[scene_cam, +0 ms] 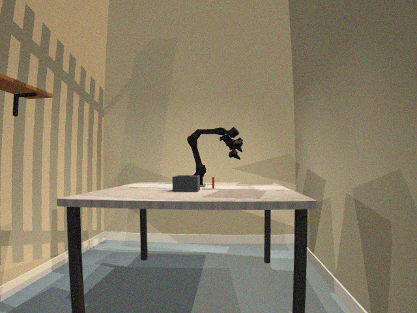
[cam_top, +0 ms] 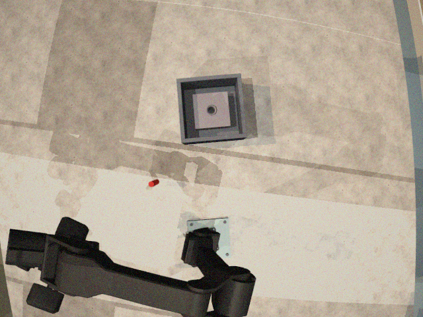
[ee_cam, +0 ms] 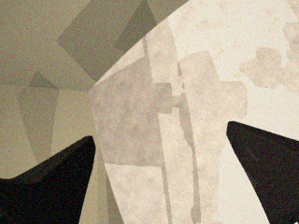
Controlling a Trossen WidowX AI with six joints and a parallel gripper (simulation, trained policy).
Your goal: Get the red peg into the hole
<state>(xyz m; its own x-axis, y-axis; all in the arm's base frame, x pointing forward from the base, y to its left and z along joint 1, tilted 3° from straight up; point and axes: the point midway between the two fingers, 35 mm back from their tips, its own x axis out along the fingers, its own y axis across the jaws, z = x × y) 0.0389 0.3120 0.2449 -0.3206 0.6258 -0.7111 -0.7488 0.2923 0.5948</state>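
The red peg is 14 cm ahead of my gripper tip, 22 cm to the right of it and 20 cm below it. From my gripper tip the other things lie so: pale plate (30 cm ahead, 40 cm to the right, 19 cm below); grey box (30 cm ahead, 40 cm to the right, 21 cm below).
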